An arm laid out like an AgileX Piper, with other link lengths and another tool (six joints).
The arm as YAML. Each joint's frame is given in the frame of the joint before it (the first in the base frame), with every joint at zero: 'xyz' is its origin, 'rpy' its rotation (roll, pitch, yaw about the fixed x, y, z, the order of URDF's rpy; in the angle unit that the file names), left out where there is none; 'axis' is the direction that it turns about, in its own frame. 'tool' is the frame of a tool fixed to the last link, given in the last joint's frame.
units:
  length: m
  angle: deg
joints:
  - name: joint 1
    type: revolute
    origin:
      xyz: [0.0, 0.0, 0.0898]
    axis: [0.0, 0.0, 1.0]
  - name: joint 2
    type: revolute
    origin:
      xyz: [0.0, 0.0, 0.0]
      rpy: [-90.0, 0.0, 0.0]
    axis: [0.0, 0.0, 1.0]
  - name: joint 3
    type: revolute
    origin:
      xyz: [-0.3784, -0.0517, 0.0]
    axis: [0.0, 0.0, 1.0]
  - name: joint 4
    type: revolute
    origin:
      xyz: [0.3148, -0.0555, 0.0]
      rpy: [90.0, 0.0, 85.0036]
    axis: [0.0, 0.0, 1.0]
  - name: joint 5
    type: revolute
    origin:
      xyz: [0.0, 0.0, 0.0]
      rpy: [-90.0, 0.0, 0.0]
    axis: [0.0, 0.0, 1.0]
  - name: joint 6
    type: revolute
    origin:
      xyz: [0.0, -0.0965, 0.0]
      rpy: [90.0, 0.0, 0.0]
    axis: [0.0, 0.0, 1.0]
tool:
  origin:
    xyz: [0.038, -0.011, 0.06]
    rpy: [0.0, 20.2, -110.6]
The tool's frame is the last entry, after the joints.
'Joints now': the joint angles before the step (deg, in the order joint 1, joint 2, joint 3, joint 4, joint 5, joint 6). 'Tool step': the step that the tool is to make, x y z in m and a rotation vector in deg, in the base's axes. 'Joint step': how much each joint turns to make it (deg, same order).
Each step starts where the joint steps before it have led.
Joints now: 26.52, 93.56, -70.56, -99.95, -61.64, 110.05
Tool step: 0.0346, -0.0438, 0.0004, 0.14, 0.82, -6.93
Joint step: -7.21, 0.01, 0.00, 0.01, -0.52, 0.70
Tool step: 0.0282, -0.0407, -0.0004, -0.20, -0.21, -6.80
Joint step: -6.06, 0.00, 0.00, -0.01, 0.79, 0.00
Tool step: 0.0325, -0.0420, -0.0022, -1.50, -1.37, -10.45
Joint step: -5.13, -0.08, -0.01, 0.00, 5.68, 0.00
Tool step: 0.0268, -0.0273, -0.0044, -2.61, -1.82, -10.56
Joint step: -1.90, -0.01, 0.13, -0.01, 9.24, 0.00
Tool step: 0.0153, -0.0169, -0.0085, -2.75, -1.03, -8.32
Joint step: -0.13, -0.14, 1.04, 0.03, 8.82, -0.17
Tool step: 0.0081, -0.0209, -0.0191, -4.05, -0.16, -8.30
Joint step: 0.01, -0.24, 2.71, -0.03, 9.43, -1.07
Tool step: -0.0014, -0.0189, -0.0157, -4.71, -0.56, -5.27
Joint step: -0.01, -0.79, 3.02, 0.03, 6.97, -2.63
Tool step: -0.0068, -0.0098, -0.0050, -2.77, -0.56, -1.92
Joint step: -0.01, -1.24, 2.13, -0.02, 3.05, -1.88
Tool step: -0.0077, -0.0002, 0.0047, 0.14, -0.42, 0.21
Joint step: 0.00, -1.39, 0.93, 0.03, -0.23, -0.03
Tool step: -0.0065, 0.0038, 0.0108, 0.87, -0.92, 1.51
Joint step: 0.00, -1.37, 0.03, 0.00, -1.72, 0.11
